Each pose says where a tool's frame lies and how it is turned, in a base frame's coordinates. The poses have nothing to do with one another.
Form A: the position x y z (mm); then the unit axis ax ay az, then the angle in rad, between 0 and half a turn.
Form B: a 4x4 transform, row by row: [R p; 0 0 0 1], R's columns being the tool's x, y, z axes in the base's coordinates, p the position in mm. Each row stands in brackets. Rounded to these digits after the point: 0 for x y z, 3 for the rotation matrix.
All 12 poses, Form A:
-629 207 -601 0.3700 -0.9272 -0.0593 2.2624
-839 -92 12 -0.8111 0.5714 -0.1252 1.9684
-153 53 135 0.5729 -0.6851 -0.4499 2.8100
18 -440 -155 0.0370 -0.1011 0.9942 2.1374
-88 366 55 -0.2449 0.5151 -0.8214 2.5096
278 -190 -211 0.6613 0.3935 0.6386 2.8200
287 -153 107 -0.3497 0.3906 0.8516 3.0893
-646 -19 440 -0.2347 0.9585 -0.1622 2.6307
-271 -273 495 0.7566 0.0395 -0.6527 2.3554
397 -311 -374 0.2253 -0.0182 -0.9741 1.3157
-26 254 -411 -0.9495 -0.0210 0.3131 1.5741
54 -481 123 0.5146 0.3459 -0.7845 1.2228
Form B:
[[-0.414 -0.516 -0.750 -629], [-0.607 0.770 -0.195 207], [0.678 0.375 -0.632 -601], [0 0 0 1]]
[[0.525 -0.527 0.668 -839], [-0.758 0.066 0.649 -92], [-0.386 -0.847 -0.365 12], [0 0 0 1]]
[[-0.307 -0.617 -0.724 -153], [-0.910 -0.032 0.413 53], [-0.278 0.786 -0.552 135], [0 0 0 1]]
[[-0.535 -0.845 -0.029 18], [0.833 -0.521 -0.186 -440], [0.142 -0.123 0.982 -155], [0 0 0 1]]
[[-0.698 0.257 0.668 -88], [-0.713 -0.327 -0.620 366], [0.059 -0.909 0.412 55], [0 0 0 1]]
[[-0.096 0.305 0.947 278], [0.709 -0.647 0.281 -190], [0.699 0.699 -0.154 -211], [0 0 0 1]]
[[-0.754 -0.317 -0.575 287], [-0.228 -0.694 0.683 -153], [-0.616 0.646 0.451 107], [0 0 0 1]]
[[-0.769 -0.342 0.540 -646], [-0.500 0.848 -0.176 -19], [-0.397 -0.406 -0.823 440], [0 0 0 1]]
[[0.270 0.513 -0.815 -271], [-0.411 -0.704 -0.579 -273], [-0.871 0.491 0.020 495], [0 0 0 1]]
[[0.290 0.940 -0.182 397], [-0.946 0.253 -0.205 -311], [-0.146 0.231 0.962 -374], [0 0 0 1]]
[[0.901 -0.293 -0.319 -26], [0.333 -0.003 0.943 254], [-0.277 -0.956 0.095 -411], [0 0 0 1]]
[[0.516 0.855 0.059 54], [-0.620 0.420 -0.663 -481], [-0.591 0.305 0.747 123], [0 0 0 1]]

